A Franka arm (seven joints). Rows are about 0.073 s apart.
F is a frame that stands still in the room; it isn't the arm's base.
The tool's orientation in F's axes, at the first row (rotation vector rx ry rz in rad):
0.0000, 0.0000, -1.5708
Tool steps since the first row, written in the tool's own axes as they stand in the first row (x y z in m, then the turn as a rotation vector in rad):
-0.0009, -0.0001, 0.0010, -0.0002, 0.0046, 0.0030
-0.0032, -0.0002, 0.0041, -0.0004, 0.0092, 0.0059
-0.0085, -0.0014, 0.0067, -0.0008, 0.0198, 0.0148
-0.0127, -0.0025, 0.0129, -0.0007, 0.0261, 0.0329
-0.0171, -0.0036, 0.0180, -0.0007, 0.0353, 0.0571
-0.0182, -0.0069, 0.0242, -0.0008, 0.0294, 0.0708
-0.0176, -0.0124, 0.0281, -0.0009, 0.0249, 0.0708
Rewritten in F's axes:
-0.0001, 0.0009, 0.0010, 0.0046, 0.0002, 0.0030
-0.0002, 0.0032, 0.0041, 0.0092, 0.0004, 0.0059
-0.0014, 0.0085, 0.0067, 0.0198, 0.0008, 0.0148
-0.0025, 0.0127, 0.0129, 0.0261, 0.0007, 0.0329
-0.0036, 0.0171, 0.0180, 0.0353, 0.0007, 0.0571
-0.0069, 0.0182, 0.0242, 0.0294, 0.0008, 0.0708
-0.0124, 0.0176, 0.0281, 0.0249, 0.0009, 0.0708

